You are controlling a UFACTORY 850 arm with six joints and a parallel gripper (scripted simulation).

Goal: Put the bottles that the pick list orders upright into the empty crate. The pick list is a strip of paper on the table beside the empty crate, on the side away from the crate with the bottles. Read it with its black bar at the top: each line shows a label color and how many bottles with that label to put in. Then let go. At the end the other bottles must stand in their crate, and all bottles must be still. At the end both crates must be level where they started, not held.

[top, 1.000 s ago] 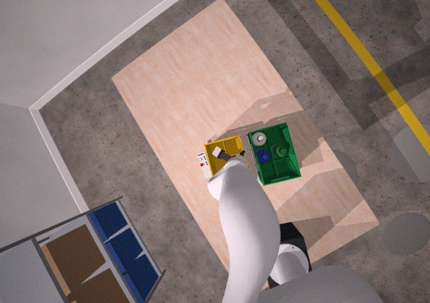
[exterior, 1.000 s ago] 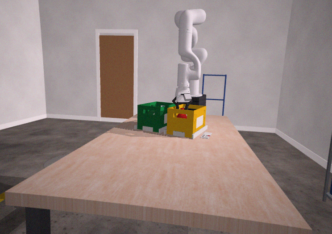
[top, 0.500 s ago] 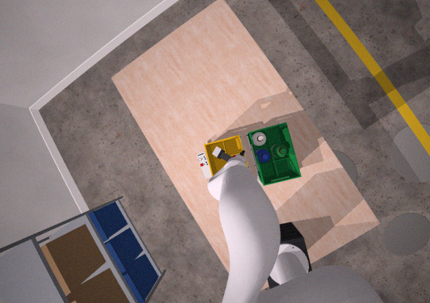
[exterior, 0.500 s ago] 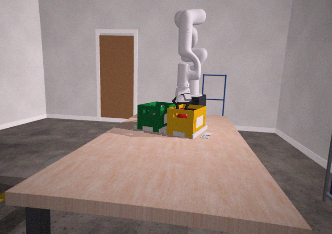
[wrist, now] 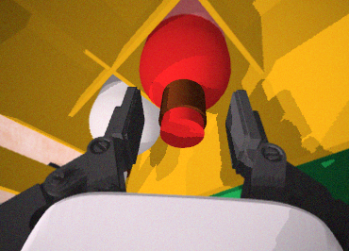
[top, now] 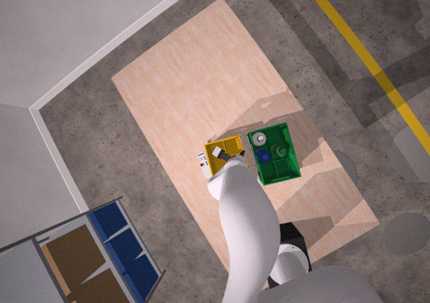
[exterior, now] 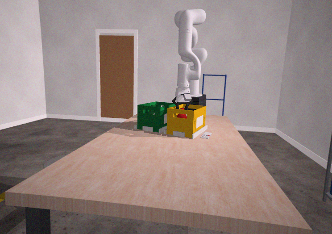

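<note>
The red-label bottle is 7 cm below my hand. The rest, counted from my hand: blue-label bottle 3 cm behind, 14 cm to the right, 7 cm below; then yellow crate 1 cm ahead, 4 cm to the left, 7 cm below; then green crate 4 cm behind, 19 cm to the right, 7 cm below.
</note>
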